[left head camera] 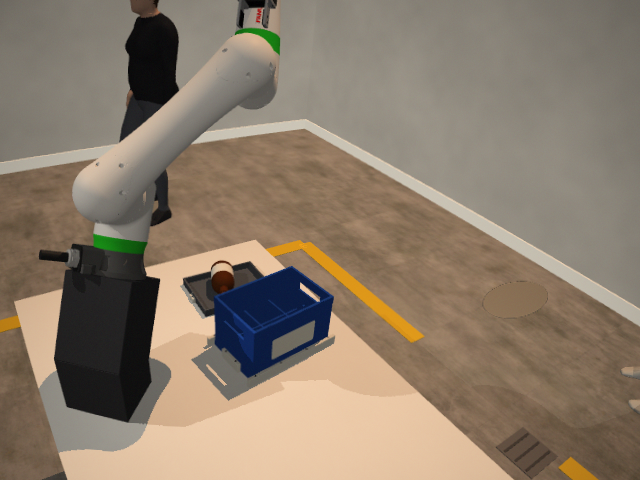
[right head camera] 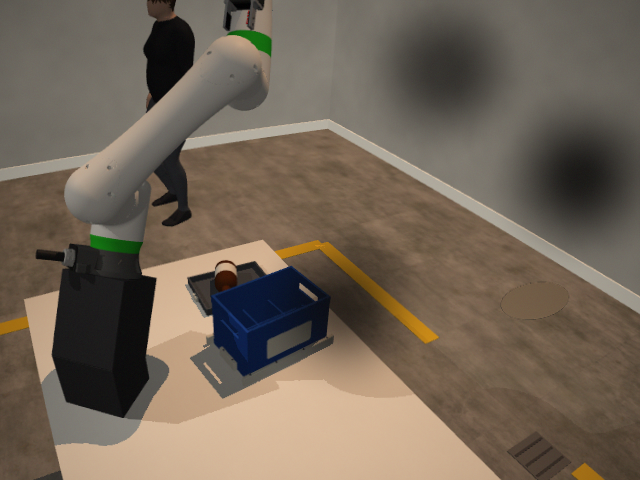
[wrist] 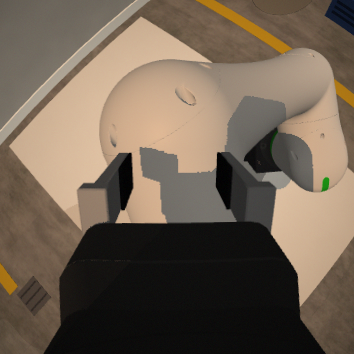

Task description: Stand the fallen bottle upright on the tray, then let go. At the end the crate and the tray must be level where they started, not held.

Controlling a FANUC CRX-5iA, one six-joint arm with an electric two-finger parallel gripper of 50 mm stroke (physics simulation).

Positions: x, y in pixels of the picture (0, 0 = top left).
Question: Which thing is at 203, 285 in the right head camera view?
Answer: A dark tray.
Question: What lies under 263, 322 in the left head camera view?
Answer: A blue crate.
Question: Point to a blue crate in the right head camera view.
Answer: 261, 321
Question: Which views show the dark tray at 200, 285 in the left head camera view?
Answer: The left head camera view and the right head camera view only.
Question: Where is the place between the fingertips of my gripper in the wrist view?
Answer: At 174, 169
